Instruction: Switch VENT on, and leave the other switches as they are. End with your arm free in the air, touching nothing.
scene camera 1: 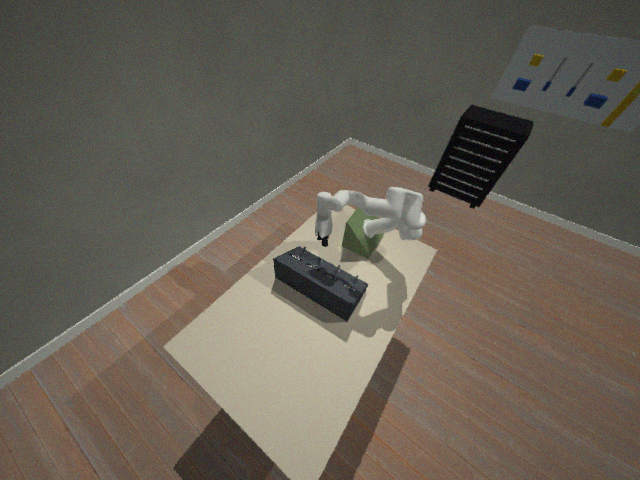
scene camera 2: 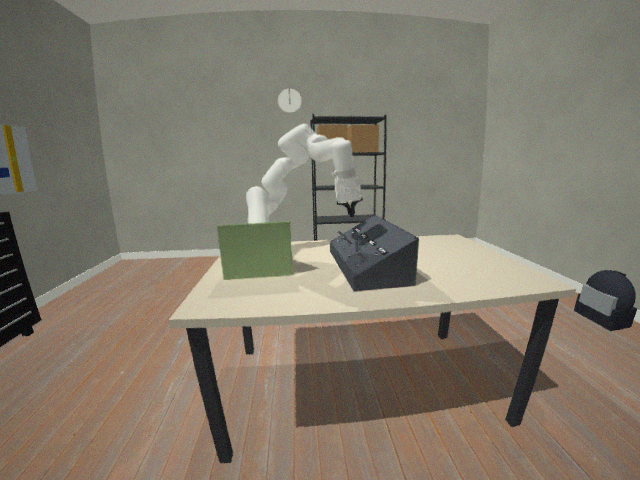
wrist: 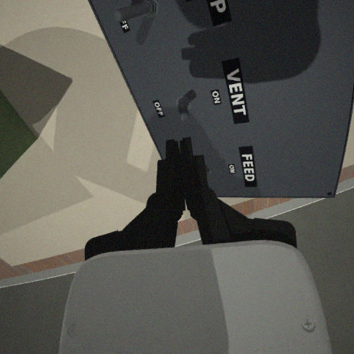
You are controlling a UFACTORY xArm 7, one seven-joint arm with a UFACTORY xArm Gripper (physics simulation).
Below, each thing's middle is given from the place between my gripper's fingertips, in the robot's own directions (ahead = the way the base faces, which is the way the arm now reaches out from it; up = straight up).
Labels:
The dark switch console (scene camera 2: 391, 253) is 160 mm below my hand, 90 mm ahead of it and 40 mm to the left of it.

